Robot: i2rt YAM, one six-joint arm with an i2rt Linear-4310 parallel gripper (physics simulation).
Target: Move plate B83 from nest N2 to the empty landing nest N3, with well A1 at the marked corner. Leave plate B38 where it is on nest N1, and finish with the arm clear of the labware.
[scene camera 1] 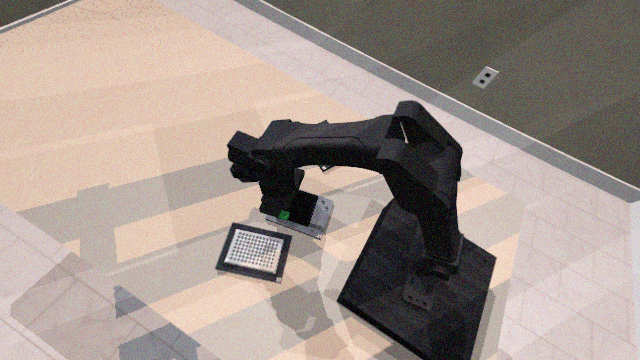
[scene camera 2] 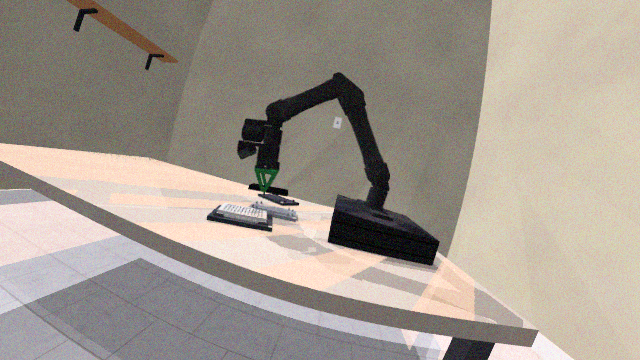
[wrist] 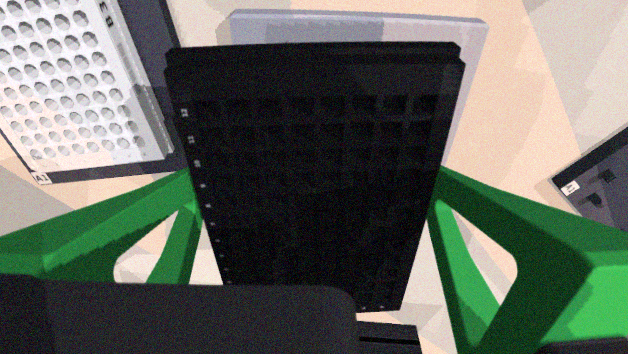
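Observation:
My gripper (scene camera 1: 286, 213) (scene camera 2: 265, 190) (wrist: 314, 177) is shut on the black plate B83 (scene camera 1: 304, 207) (scene camera 2: 278, 191) (wrist: 315, 150), its green fingers on the two long sides. The plate looks level and hangs above the silver-grey nest N3 (scene camera 1: 322, 215) (scene camera 2: 286, 215) (wrist: 420, 31), apart from it. In the wrist view, the plate's 12 end is at the top; the gripper body hides part of its near end. The white plate B38 (scene camera 1: 254, 250) (scene camera 2: 242, 212) (wrist: 65, 85) sits on the dark nest N1 (scene camera 1: 285, 252) (scene camera 2: 250, 225) (wrist: 145, 30).
The dark nest N2 (scene camera 2: 282, 200) (wrist: 612, 192) holds no plate where it shows; in scene camera 1 the arm mostly hides it. N1 with its white plate stands close beside N3. The arm's black base (scene camera 1: 375, 280) (scene camera 2: 380, 240) stands to the right of the nests.

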